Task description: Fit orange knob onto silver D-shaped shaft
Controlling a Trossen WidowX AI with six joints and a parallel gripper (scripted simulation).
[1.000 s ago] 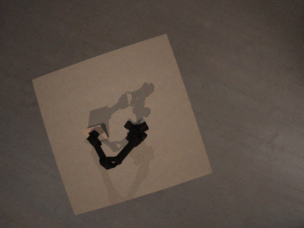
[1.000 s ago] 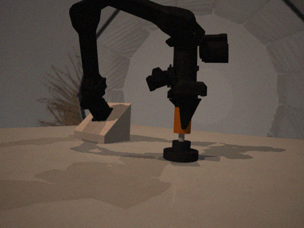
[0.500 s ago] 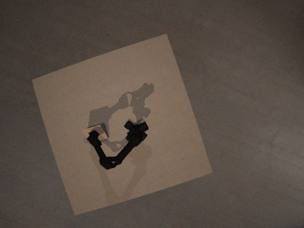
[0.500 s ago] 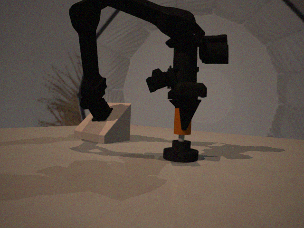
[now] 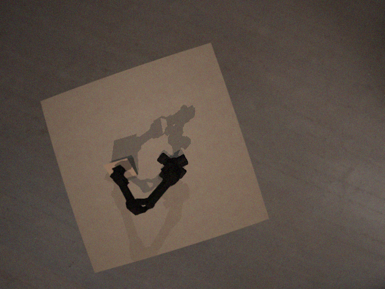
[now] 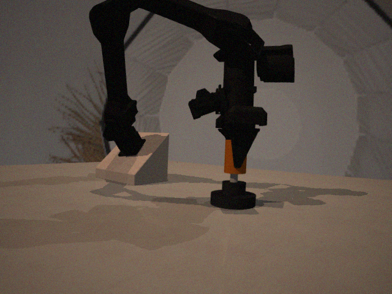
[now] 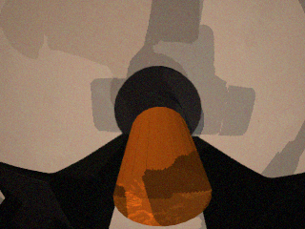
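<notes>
Right now the black round pedestal is 40 mm below my gripper tip. The rest, counted from my gripper tip: orange knob 30 mm above.
</notes>
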